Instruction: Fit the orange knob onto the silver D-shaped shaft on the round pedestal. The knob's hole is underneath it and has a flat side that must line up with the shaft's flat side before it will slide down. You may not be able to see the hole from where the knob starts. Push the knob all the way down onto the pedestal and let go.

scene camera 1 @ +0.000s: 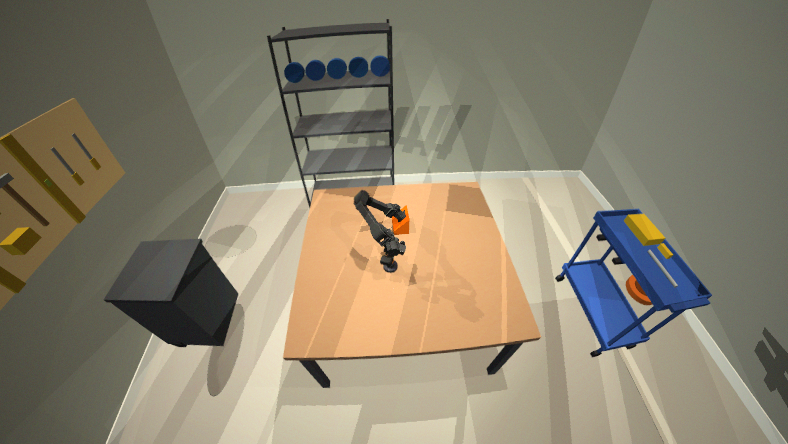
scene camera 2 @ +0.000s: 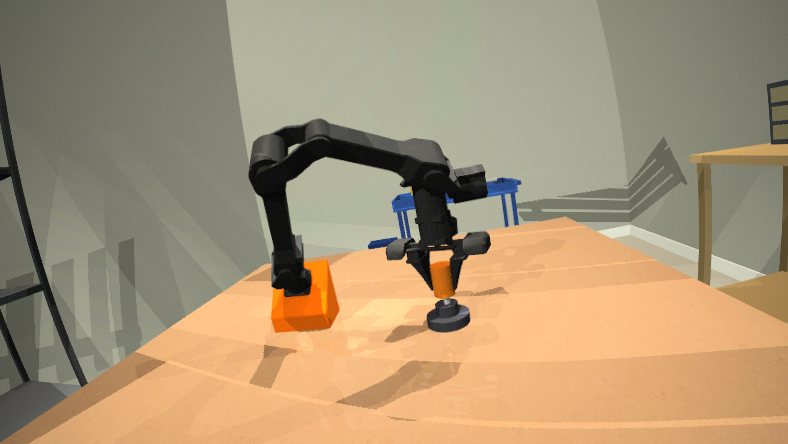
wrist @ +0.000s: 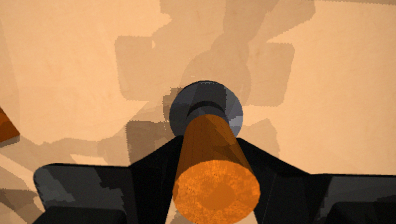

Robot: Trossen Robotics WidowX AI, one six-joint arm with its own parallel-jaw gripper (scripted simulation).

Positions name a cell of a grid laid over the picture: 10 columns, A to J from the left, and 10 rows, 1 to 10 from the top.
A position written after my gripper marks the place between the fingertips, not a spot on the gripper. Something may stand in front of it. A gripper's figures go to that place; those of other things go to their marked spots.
Scene:
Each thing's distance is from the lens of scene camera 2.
my gripper (scene camera 2: F7): 0.67 m
orange knob (scene camera 2: F7): 0.64 m
pedestal (scene camera 2: F8): 0.67 m

